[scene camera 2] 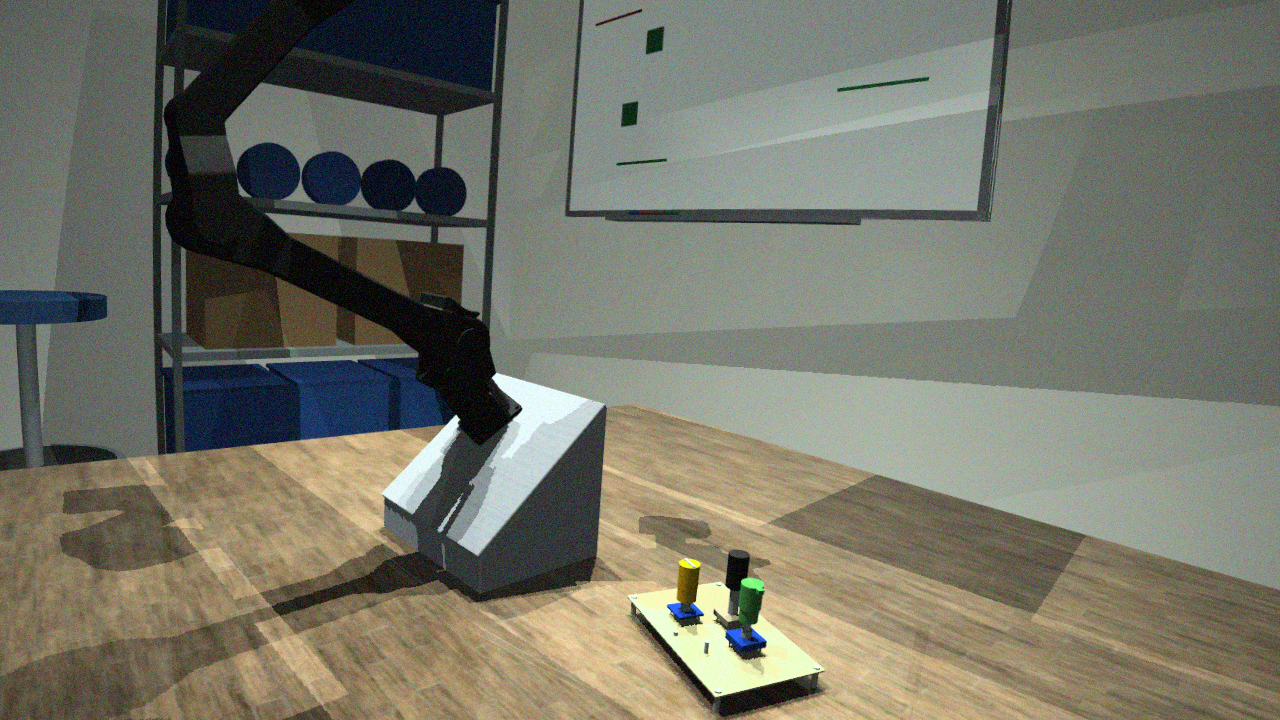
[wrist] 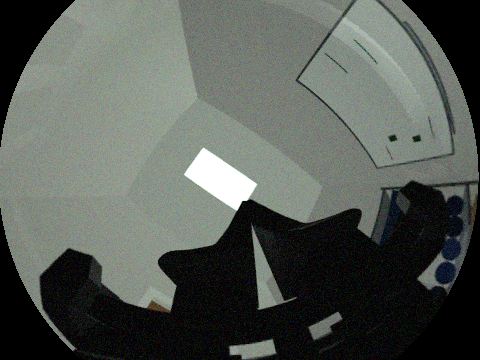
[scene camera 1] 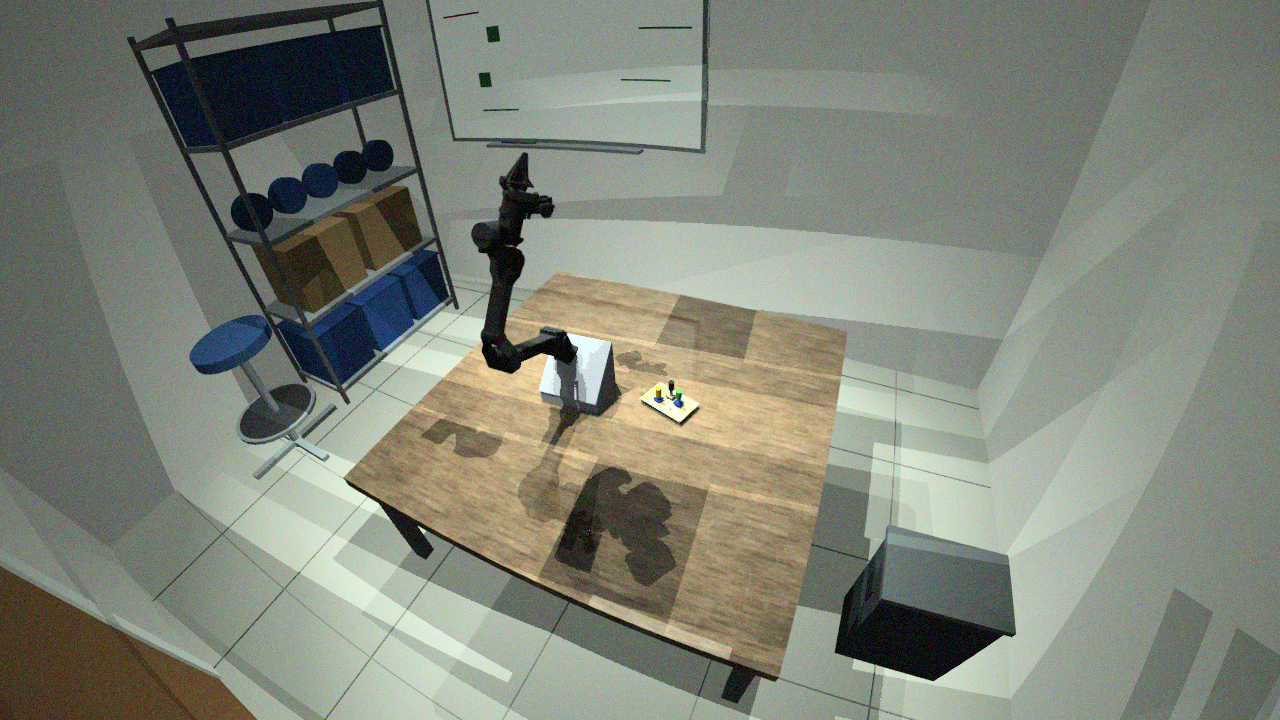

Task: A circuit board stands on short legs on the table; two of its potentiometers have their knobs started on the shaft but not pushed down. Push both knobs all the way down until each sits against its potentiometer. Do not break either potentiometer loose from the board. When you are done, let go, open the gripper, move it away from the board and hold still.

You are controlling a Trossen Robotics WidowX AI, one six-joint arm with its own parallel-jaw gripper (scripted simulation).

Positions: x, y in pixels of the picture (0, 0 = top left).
my gripper: wrist 246, 204; scene camera 1 525, 152; not seen in scene camera 2 (out of frame)
